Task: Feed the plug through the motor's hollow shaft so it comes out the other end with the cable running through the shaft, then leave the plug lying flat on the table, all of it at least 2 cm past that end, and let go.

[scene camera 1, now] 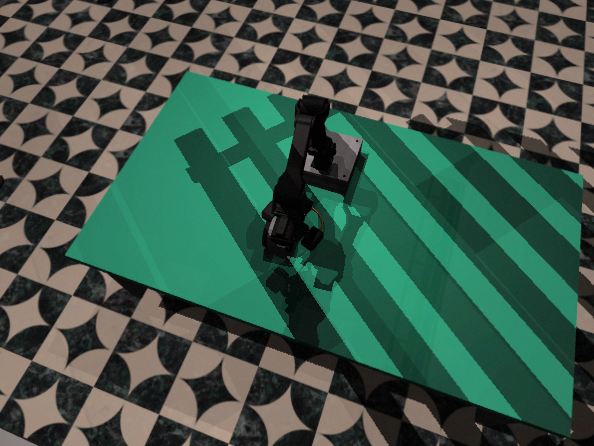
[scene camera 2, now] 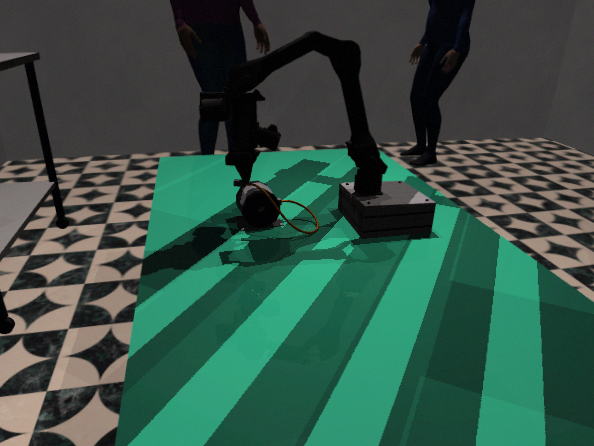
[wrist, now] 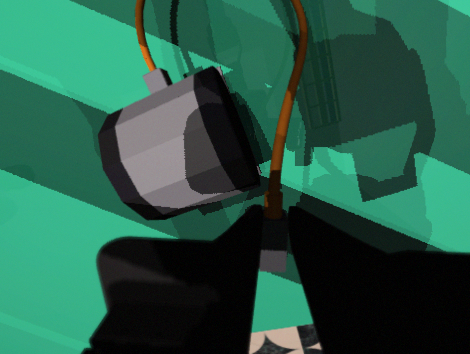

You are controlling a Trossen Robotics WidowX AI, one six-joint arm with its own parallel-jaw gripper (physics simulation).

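Frame: origin at the arm's base, x ahead, y left, z up, level; millimetres.
Where they show: gripper, fingertip midpoint: (scene camera 2: 247,182) (wrist: 274,213); arm's base at its link origin: (scene camera 1: 321,162) (scene camera 2: 367,191).
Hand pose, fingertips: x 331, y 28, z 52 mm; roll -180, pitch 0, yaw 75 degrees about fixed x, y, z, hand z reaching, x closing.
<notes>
Each offset is from my fingertips to the top centre of the thing. Level surfaces: height alone.
The motor @(35 mm back, 60 mm right, 35 mm down) (scene camera 2: 257,204) (wrist: 160,145) is a grey drum with black ends, lying on its side on the table. In the scene camera 1 view the arm largely covers it. An orange cable (scene camera 1: 321,216) (scene camera 2: 316,225) (wrist: 289,107) loops from a small block on the motor's side to the plug @(17 mm ahead, 4 mm right, 5 mm up) (wrist: 274,235), which is black with a grey tip. My gripper (scene camera 2: 244,181) (wrist: 274,213) is shut on the plug, at about the height of the motor's top in the scene camera 2 view. The plug and cable are outside the motor. The shaft opening is not clearly visible.
The arm's grey box base (scene camera 1: 332,172) (scene camera 2: 395,215) stands on the green table @(137 mm down) (scene camera 1: 150,220) (scene camera 2: 310,390), on the cable loop's side of the motor. Dark shadow bands cross the table. A side table (scene camera 2: 20,61) and two standing people show beyond the green table.
</notes>
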